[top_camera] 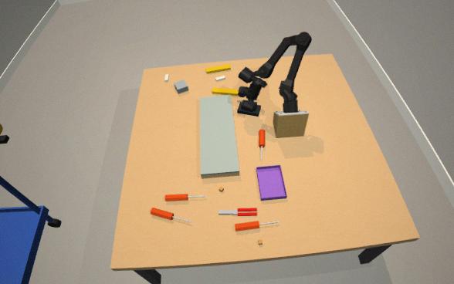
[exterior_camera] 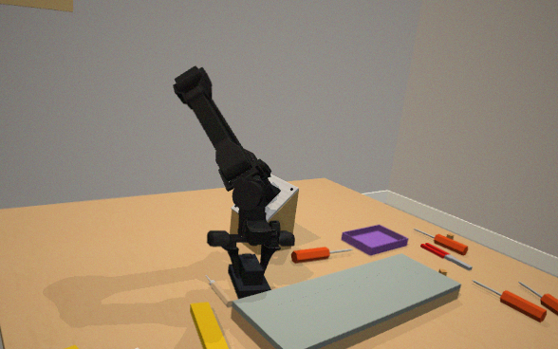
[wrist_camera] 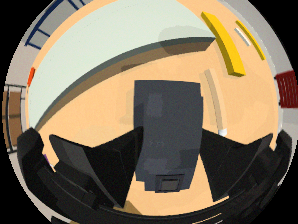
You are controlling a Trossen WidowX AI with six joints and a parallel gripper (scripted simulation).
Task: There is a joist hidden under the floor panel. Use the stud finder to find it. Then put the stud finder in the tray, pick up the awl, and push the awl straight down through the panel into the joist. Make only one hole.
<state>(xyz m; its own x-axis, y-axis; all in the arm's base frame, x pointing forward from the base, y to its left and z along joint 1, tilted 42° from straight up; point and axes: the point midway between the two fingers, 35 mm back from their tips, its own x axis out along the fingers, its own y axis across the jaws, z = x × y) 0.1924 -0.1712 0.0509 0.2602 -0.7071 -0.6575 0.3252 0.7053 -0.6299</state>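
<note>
Right now the awl is 7 cm to the right of my gripper tip, 2 cm below it and 2 cm behind it. Also, from my gripper tip: purple tray (48 cm to the left, 6 cm behind, 1 cm below); stud finder (2 cm behind, 2 cm above, 1 cm to the left); grey cube (39 cm ahead, 23 cm to the right, 1 cm below).
</note>
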